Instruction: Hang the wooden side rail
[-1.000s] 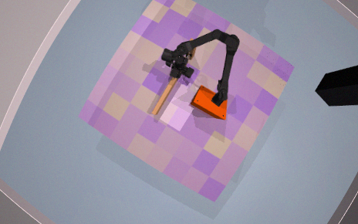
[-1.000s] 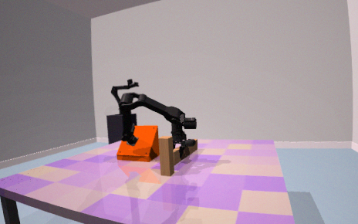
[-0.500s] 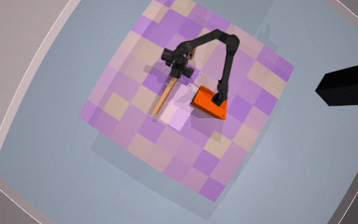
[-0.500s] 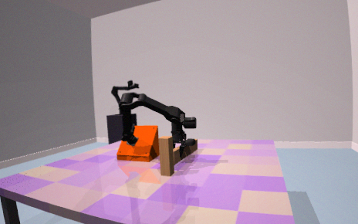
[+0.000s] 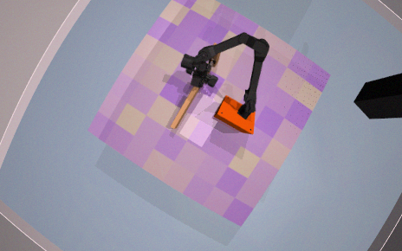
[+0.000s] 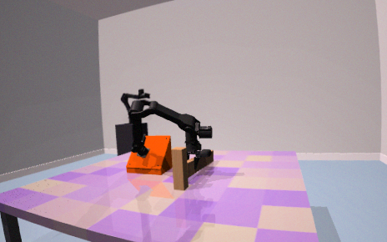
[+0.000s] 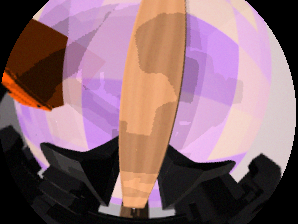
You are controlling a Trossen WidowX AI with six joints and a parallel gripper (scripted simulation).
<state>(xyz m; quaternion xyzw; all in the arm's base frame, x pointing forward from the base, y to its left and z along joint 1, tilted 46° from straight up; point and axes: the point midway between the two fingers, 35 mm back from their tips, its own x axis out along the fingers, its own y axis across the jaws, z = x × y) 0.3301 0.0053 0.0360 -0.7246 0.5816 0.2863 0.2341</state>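
Right now my gripper tip is 150 mm to the left of the wooden headboard post, 40 mm below it and 30 mm short of it.
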